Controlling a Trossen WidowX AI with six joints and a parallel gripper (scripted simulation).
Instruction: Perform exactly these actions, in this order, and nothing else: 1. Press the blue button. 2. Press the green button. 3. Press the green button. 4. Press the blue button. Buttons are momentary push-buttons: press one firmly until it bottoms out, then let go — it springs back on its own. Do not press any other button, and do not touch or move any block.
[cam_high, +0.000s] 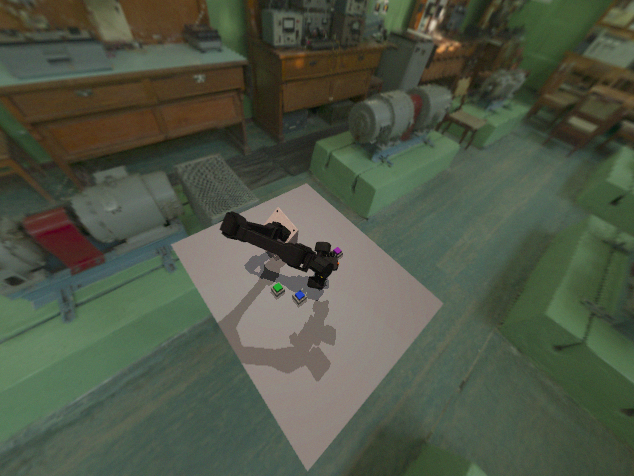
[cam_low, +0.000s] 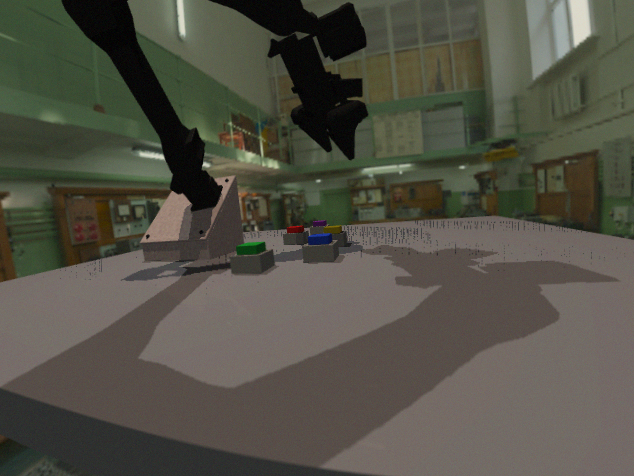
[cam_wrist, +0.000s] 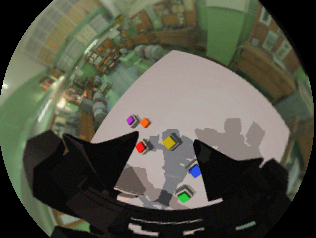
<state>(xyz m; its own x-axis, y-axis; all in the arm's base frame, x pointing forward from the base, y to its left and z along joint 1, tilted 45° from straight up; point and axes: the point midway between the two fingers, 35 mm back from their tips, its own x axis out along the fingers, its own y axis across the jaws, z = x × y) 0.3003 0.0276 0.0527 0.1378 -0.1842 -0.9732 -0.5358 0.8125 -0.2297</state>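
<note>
Now: gripper tip 30 mm past the blue button, 120 mm to the left of it and 150 mm above it. Also, from my gripper tip: orange block 50 mm behind, 140 mm to the left, 170 mm below; then yellow button 30 mm behind, 10 mm to the left, 150 mm below; then red button 130 mm behind, 70 mm to the left, 150 mm below.
</note>
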